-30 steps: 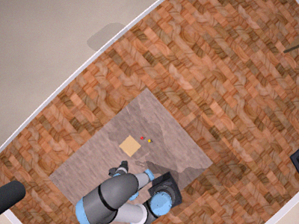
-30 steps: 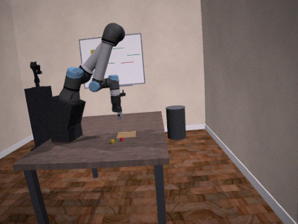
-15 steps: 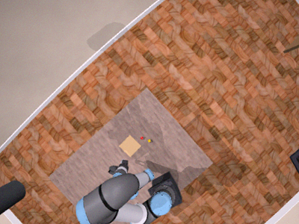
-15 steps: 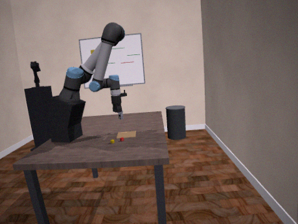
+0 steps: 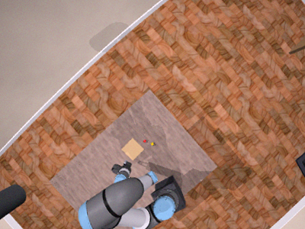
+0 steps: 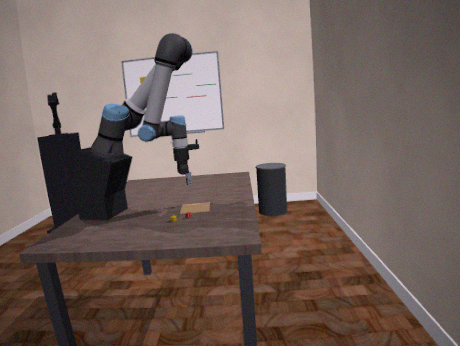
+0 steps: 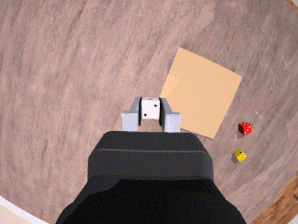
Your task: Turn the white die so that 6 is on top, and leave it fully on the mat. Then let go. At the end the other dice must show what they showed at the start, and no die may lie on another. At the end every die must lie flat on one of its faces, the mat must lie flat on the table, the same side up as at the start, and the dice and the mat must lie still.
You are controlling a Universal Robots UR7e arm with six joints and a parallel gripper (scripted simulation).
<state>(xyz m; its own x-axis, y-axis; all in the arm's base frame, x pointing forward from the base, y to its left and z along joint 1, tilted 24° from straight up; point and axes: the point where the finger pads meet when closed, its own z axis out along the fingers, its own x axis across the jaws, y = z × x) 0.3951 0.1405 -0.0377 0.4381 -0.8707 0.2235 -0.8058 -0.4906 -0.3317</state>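
The tan mat is 12 cm below my hand, 8 cm to the right of it and 4 cm ahead of it. The rest, counted from my hand: yellow die: 25 cm to the right, 11 cm below, 2 cm behind; then white die: 1 cm below; then red die: 21 cm to the right, 11 cm below, 4 cm ahead.
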